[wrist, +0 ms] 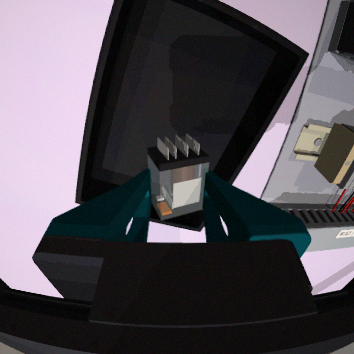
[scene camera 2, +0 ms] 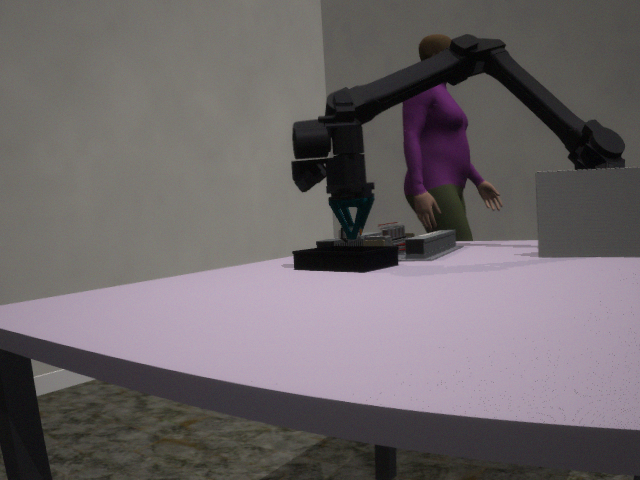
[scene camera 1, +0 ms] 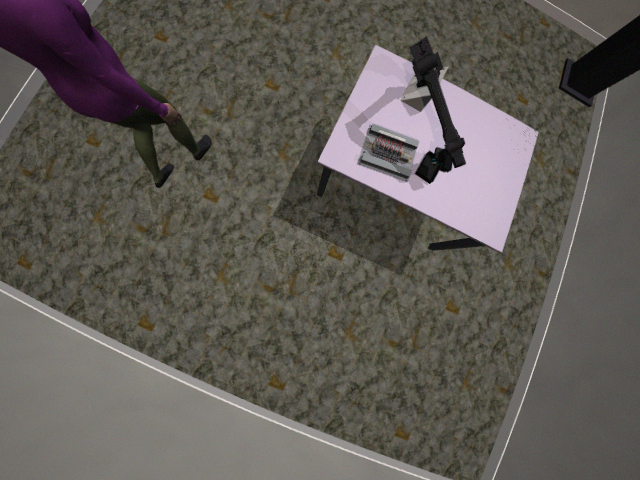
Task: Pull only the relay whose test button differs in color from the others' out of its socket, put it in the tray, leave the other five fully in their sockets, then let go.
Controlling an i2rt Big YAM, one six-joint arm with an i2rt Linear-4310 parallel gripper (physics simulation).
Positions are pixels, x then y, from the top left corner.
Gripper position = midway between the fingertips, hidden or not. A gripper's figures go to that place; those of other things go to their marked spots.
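My gripper (wrist: 176, 176), 0.13 m from the lens. Relay (wrist: 177, 170), 0.11 m from the lens.
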